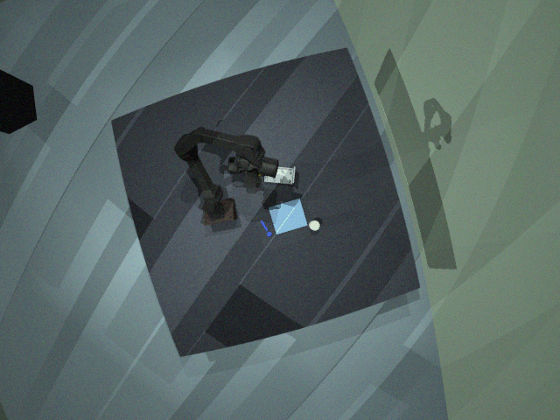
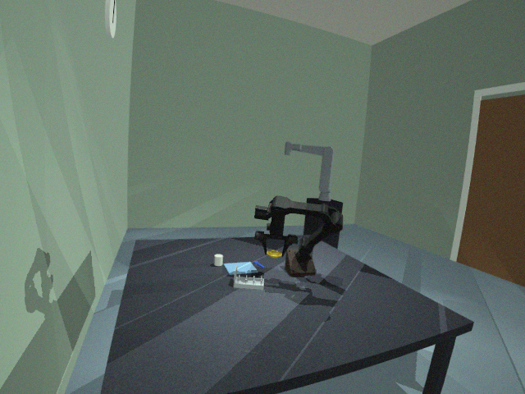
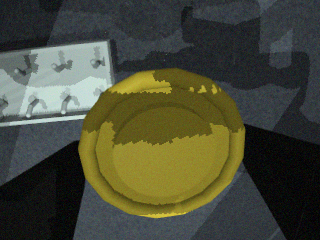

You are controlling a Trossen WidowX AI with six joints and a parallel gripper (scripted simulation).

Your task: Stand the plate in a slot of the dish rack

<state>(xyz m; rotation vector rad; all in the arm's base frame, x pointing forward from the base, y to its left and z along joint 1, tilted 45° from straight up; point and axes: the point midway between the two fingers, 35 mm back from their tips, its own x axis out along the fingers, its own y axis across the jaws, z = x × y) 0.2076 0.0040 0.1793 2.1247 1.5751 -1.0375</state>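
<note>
My gripper tip is 9 cm short of the dish rack, 4 cm to the left of it and 13 cm above it. The rest, counted from my gripper tip: yellow plate (1 cm above); then blue spoon (3 cm behind, 26 cm to the right, 15 cm below); then mat (8 cm ahead, 23 cm to the right, 15 cm below).
</note>
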